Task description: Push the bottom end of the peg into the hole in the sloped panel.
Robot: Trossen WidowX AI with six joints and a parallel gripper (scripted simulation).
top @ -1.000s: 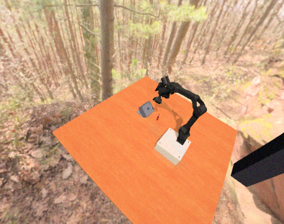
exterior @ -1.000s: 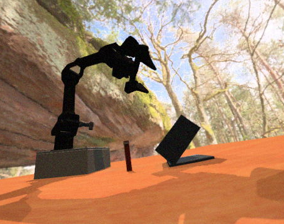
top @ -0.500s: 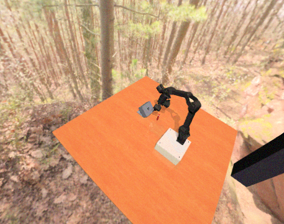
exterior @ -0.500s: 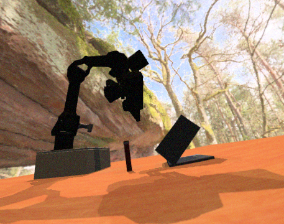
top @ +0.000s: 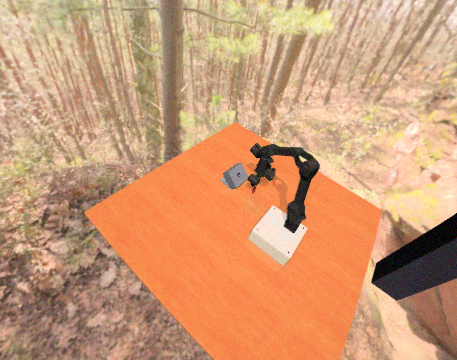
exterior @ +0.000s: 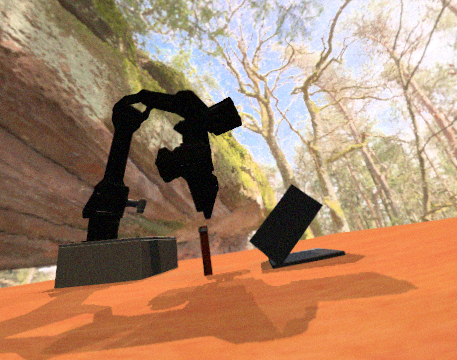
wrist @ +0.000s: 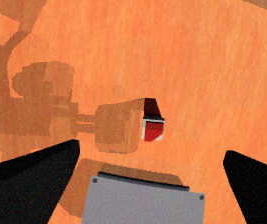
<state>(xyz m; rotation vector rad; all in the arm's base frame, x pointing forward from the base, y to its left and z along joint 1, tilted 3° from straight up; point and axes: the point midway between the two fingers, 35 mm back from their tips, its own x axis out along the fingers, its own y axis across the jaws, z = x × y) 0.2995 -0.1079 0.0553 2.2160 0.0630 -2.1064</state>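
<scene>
My gripper tip is 40 mm above the red square-sided peg and 10 mm past it. Also, from my gripper tip: flat foot plate 150 mm ahead, 100 mm below, 10 mm to the left; then sloped panel 130 mm ahead, 40 mm below, 10 mm to the left.
</scene>
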